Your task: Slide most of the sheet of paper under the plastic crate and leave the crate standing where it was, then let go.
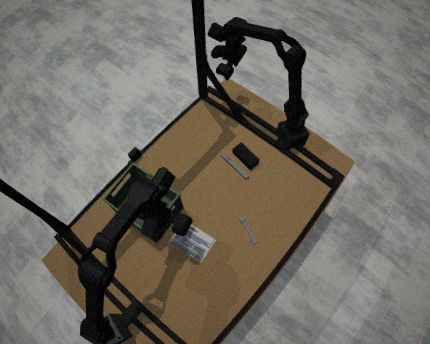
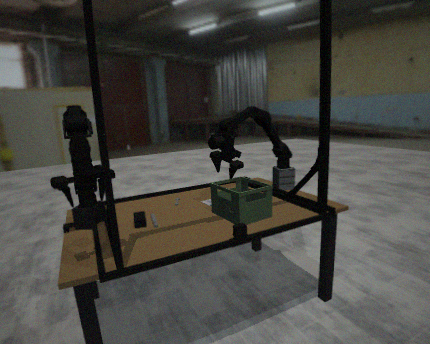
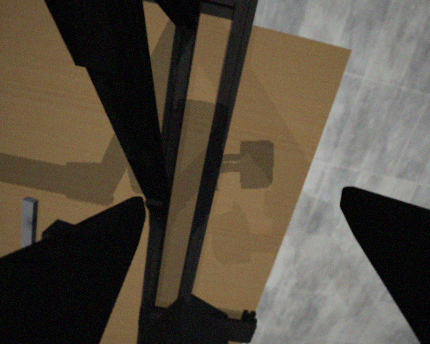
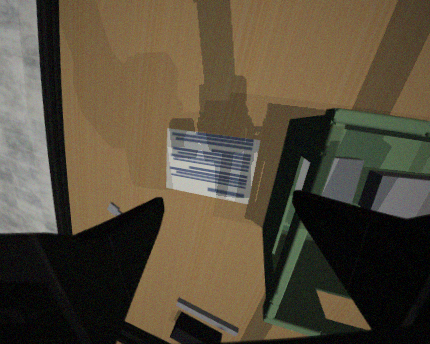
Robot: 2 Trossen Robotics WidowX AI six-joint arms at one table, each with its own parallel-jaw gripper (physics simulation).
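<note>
The sheet of paper [image 1: 197, 246] [image 2: 206, 202] [image 4: 207, 167], white with dark blue lines, lies flat beside the green plastic crate [image 1: 172, 196] [image 2: 255, 207] [image 4: 380, 117]. Most or all of it is outside the crate; whether an edge reaches beneath is unclear. The crate stands upright with grey blocks inside. My right gripper [image 1: 167, 230] [image 2: 225, 174] [image 4: 228, 200] is open and empty, above the paper and the crate's near side, touching neither. My left gripper [image 1: 220, 51] [image 2: 86, 202] [image 3: 241, 201] is open and empty, far from both, high over the table's other end.
A black box [image 1: 245, 155] [image 2: 139, 219] [image 4: 196, 330] and a grey bar [image 1: 235, 166] [image 2: 154, 220] [image 3: 29, 222] [image 4: 207, 316] lie towards the left arm. A small grey wrench-like tool [image 1: 248, 231] [image 2: 177, 201] lies beyond the paper. Black frame posts and rails edge the table.
</note>
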